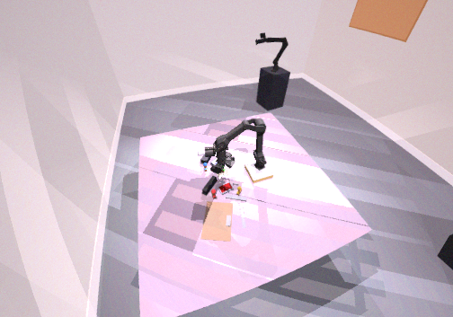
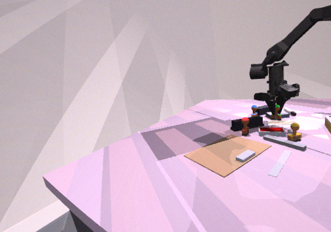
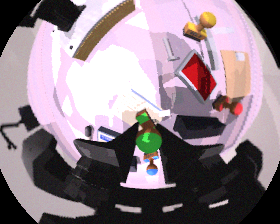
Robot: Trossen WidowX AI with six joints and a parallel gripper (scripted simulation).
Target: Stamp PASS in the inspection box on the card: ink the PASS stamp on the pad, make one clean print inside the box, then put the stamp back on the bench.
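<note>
The blue-knobbed stamp is 90 mm ahead of my gripper tip, 90 mm to the right of it and 20 mm below it. The rest, counted from my gripper tip: red ink pad: 30 mm ahead, 120 mm to the left, 30 mm below; then marker: 90 mm behind, 160 mm to the right, 30 mm below; then green-knobbed stamp: right at my gripper tip.
</note>
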